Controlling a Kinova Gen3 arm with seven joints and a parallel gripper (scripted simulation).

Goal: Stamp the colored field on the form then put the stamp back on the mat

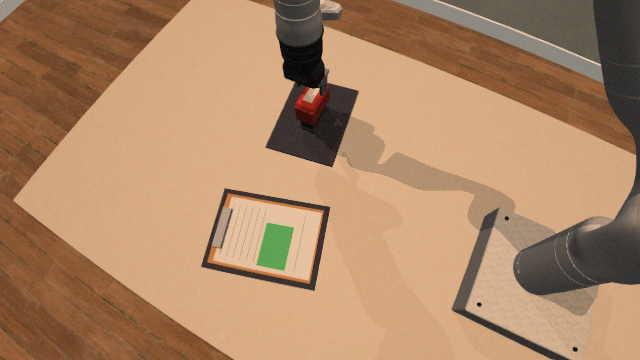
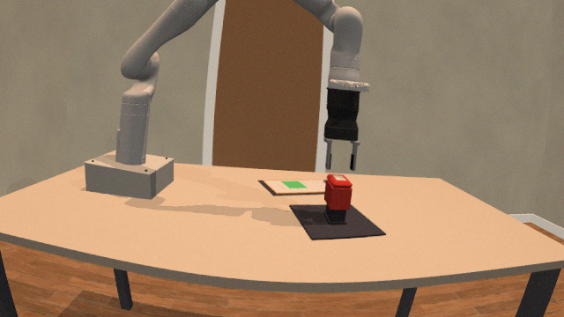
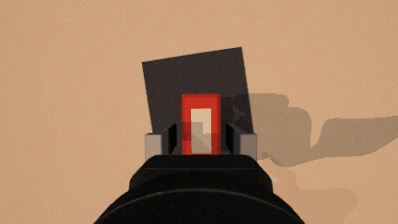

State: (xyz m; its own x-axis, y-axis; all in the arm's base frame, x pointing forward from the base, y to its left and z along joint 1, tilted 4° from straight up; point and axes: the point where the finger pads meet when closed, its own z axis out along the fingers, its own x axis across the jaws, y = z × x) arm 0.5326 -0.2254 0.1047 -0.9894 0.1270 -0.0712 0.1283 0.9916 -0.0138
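Right now my hand is 9 cm above the red stamp. The rest, counted from my hand: clipboard: 32 cm to the left, 14 cm below, 1 cm ahead.
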